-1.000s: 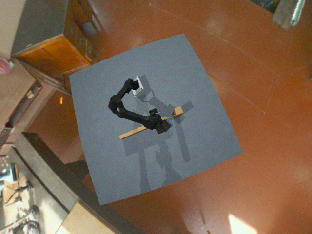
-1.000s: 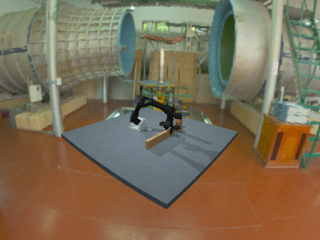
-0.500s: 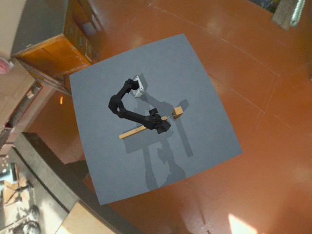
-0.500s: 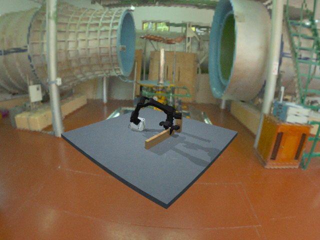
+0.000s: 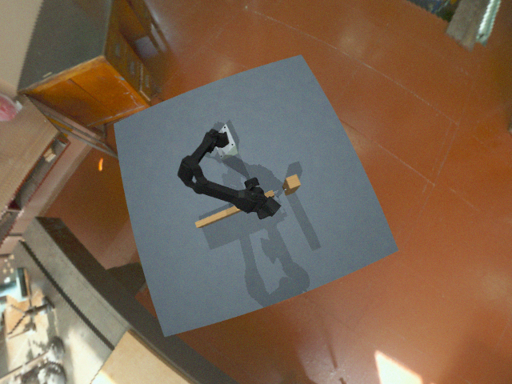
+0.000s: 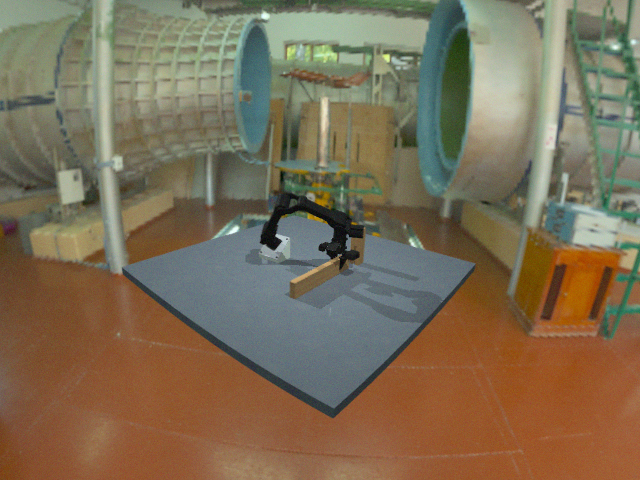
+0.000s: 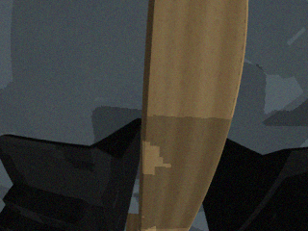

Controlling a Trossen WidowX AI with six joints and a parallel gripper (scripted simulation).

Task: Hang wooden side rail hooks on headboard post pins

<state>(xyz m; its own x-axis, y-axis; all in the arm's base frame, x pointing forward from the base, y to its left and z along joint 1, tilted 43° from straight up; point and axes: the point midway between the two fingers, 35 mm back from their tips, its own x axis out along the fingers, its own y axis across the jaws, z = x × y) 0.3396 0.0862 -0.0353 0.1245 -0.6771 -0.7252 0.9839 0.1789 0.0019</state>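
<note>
Right now my gripper tip is 2 cm past the wooden headboard post, 16 cm to the right of it and 6 cm below it.
</note>
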